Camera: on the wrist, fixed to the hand. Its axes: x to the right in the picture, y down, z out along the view.
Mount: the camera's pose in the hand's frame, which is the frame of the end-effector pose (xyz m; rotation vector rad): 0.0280 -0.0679 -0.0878 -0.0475 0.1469 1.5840
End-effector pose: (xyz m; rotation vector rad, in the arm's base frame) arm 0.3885 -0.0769 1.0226 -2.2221 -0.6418 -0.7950
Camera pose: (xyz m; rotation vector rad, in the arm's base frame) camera 0.3340 -0.0915 1.1222 -1.8763 1.1444 -0.0814
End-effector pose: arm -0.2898 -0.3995 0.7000 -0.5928 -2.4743 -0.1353
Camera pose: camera -0.2946 -0.4693 0.7906 -2.1766 -1.2526 0.3667
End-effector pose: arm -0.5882 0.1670 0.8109 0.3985 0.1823 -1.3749
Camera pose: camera -0.6398 0.1651 0.7088 0.4290 -0.0169 0.2166
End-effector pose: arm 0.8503 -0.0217 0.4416 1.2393 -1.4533 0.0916
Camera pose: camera 0.9636 -0.0106 0.4538 -0.2144 -1.9323 1.1466
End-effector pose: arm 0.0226 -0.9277 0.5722 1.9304 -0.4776 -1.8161
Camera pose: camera 0.1087 -0.8782 0.5153 0.9196 -1.3389 -0.5898
